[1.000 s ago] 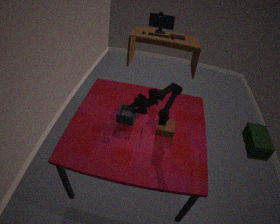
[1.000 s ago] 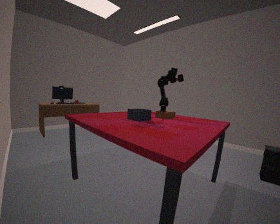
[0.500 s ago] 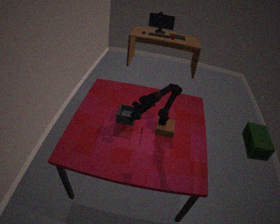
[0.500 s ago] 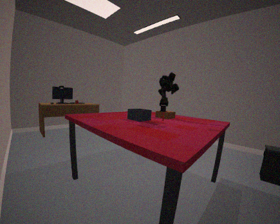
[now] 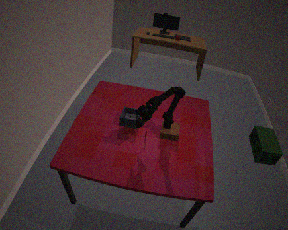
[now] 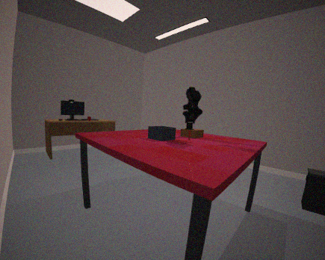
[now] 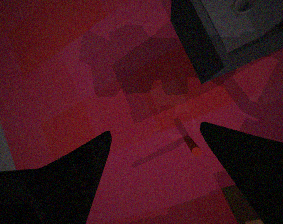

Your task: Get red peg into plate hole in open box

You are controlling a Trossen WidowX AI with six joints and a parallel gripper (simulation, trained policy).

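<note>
The red peg lies 11 cm below my gripper tip, 6 cm behind it and 3 cm to the right of it. The rest, counted from my gripper tip: pale plate 20 cm to the right, 11 cm below, 10 cm ahead; dark box 20 cm to the right, 13 cm below, 10 cm ahead.
</note>
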